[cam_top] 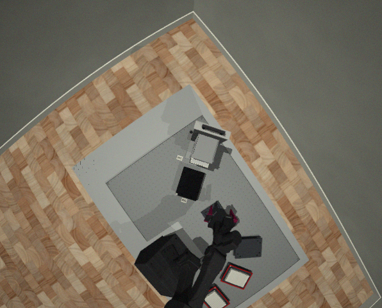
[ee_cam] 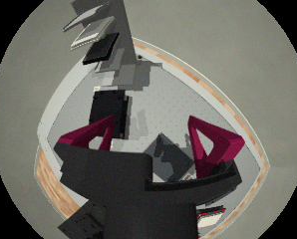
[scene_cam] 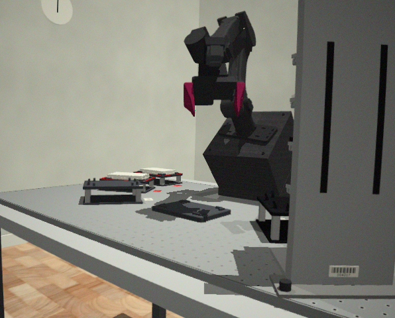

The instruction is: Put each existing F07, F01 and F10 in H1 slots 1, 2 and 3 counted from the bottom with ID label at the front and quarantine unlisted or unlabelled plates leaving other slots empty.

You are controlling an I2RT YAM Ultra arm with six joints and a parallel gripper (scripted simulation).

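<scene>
Now: hand 3 cm short of the dark 96-well plate, 28 cm to the right of it and 6 cm above it. Round my hand: N6 deck label: 1 cm behind, 21 cm to the right, 25 cm below; then H1 deck label: 8 cm behind, 31 cm to the left, 25 cm below; then grey hotel back wall: 8 cm ahead, 34 cm to the left, 5 cm below.
</scene>
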